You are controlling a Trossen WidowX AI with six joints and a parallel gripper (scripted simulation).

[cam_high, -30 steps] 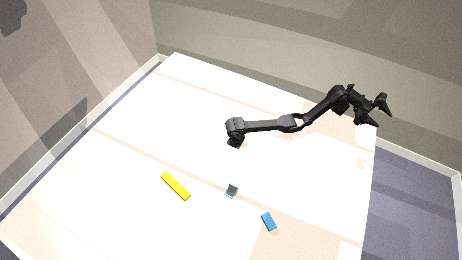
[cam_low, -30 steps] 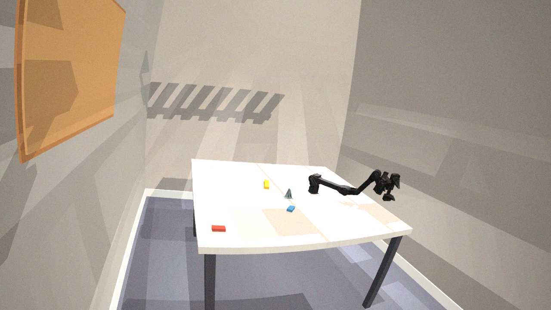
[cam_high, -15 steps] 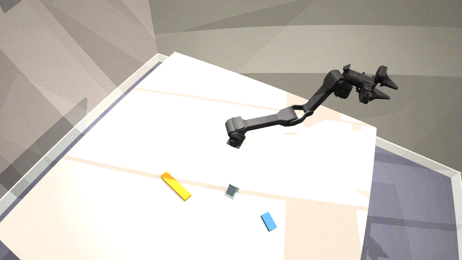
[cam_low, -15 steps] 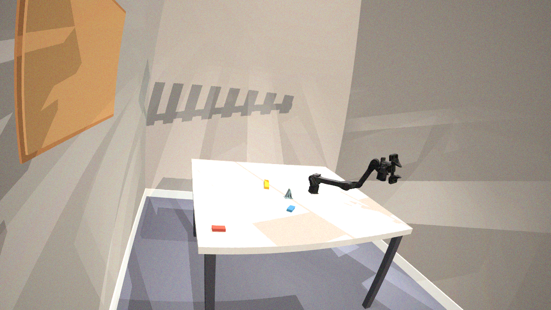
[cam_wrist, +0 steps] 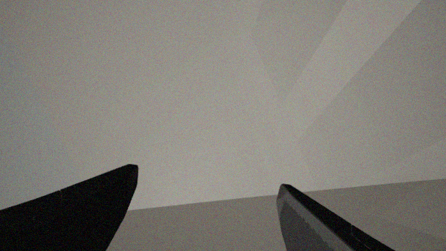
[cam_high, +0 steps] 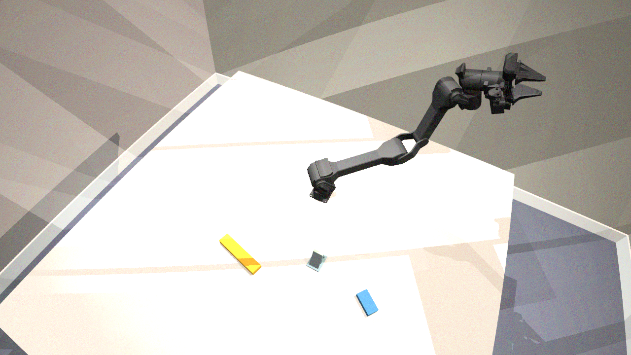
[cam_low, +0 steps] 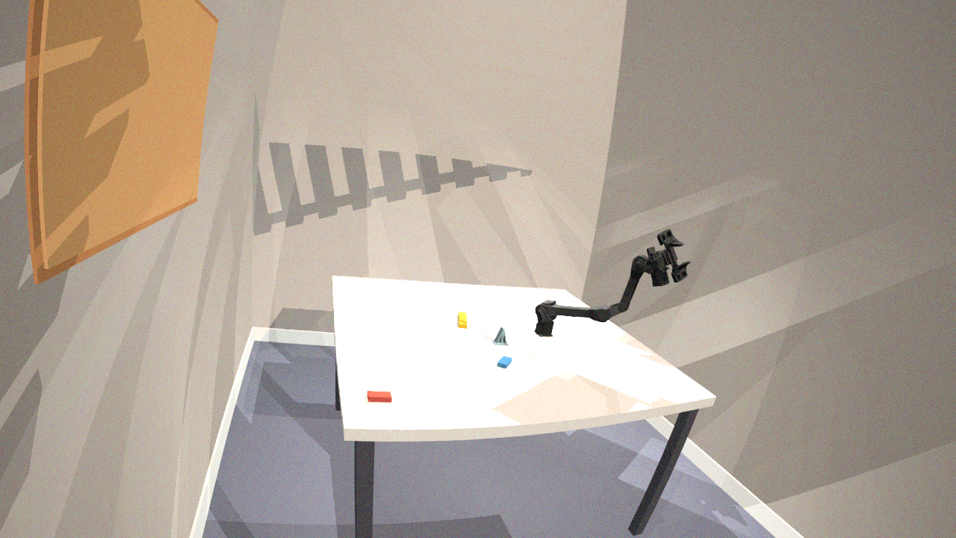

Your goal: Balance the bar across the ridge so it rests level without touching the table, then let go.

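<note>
My gripper tip is now 56 cm short of the yellow bar, 59 cm to the left of it and 48 cm above it. Round my gripper tip: blue block: 52 cm ahead, 20 cm to the right, 48 cm below; then red block: 98 cm ahead, 3 cm to the left, 48 cm below.
</note>
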